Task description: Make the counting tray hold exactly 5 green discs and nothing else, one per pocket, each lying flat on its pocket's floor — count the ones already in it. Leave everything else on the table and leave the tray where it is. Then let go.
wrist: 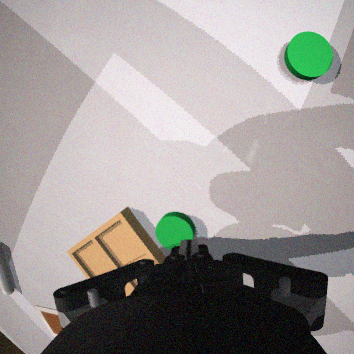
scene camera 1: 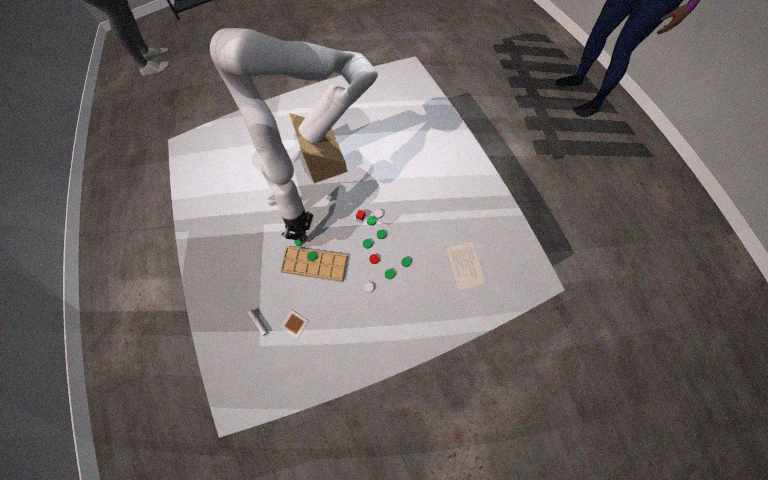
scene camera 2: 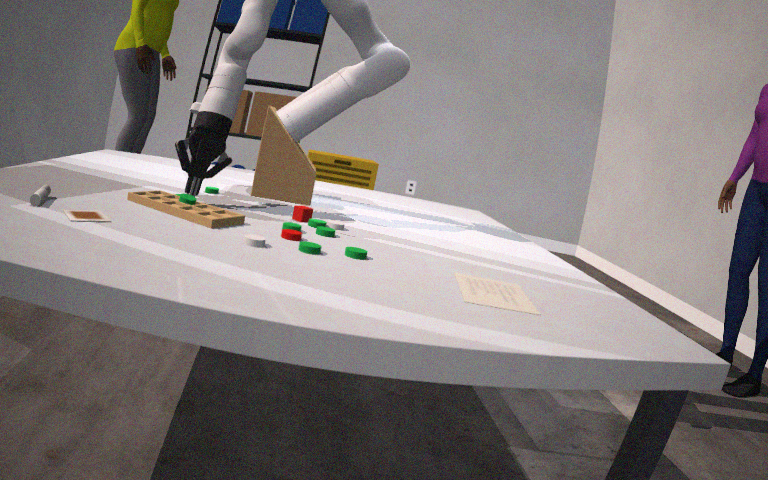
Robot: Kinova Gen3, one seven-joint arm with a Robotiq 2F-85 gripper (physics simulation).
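The tan counting tray [scene camera 1: 284,272] [scene camera 2: 226,220] [wrist: 131,225] lies on the table. A green disc [scene camera 1: 312,256] [scene camera 2: 187,198] is at a far-row pocket, its top above the rim; whether it lies flat is unclear. My gripper [scene camera 1: 299,238] [scene camera 2: 193,191] [wrist: 189,250] is shut and empty, low beside the tray. A loose green disc [scene camera 1: 298,242] [scene camera 2: 211,190] [wrist: 174,230] lies on the table close by the fingertips, outside them. Several green discs [scene camera 1: 367,243] [scene camera 2: 309,247] lie right of the tray. Another green disc [wrist: 308,54] shows in the wrist view.
Right of the tray lie a red disc [scene camera 1: 374,258] [scene camera 2: 291,234], a red cube [scene camera 1: 360,215] [scene camera 2: 302,213] and white discs [scene camera 1: 369,287] [scene camera 2: 255,241]. A grey cylinder [scene camera 1: 258,322] [scene camera 2: 40,195], a framed brown square [scene camera 1: 294,323] [scene camera 2: 86,215] and a paper sheet [scene camera 1: 466,265] [scene camera 2: 497,293] also lie there.
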